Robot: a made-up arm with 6 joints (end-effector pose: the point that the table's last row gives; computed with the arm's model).
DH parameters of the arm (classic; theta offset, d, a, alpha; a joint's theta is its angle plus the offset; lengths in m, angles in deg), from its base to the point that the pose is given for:
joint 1: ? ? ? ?
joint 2: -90 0 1.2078 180
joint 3: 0 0 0.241 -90
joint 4: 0 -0.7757 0 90
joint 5: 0 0 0 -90
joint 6: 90 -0.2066 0 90
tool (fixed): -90 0 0 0
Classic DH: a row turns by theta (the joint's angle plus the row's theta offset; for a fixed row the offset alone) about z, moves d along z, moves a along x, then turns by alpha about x.
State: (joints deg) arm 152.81 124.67 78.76 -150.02 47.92 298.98
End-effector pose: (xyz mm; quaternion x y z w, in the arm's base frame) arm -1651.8 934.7 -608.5 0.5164 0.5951 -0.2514 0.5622
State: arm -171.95 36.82 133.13 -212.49 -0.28 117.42
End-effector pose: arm -559.3 -78.6 2576.5 -0.4688 -0.5259 -0.4089 0.5801
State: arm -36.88 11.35 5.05 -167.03 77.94 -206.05
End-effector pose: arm 969.3 -783.9 1798.1 0.2736 0.5775 -0.4372 0.6329
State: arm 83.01 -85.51 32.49 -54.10 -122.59 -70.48
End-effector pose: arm -316.3 -1421.5 1275.9 0.0748 0.4076 0.7941 0.4446
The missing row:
joint 1: 0 0.6599 0.1893 -90
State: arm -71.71 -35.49 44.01 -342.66 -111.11 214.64
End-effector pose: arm -192.7 399.9 2343.3 0.7024 -0.5855 -0.4026 0.0420
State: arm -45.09 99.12 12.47 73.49 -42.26 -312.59
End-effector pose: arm 1061.6 -1253.6 -446.8 -0.3778 0.7752 0.4236 0.2773
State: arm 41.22 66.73 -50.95 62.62 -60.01 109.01
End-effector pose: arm 880.3 559.9 285.0 0.3633 -0.1753 -0.6602 0.6336
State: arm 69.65 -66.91 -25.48 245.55 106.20 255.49
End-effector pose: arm -0.5 -520.8 1727.8 -0.8398 0.2372 0.1567 0.4624
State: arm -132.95 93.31 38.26 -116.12 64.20 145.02
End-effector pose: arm -1499.5 -1365.8 -28.2 -0.4793 -0.6166 0.6245 0.0120
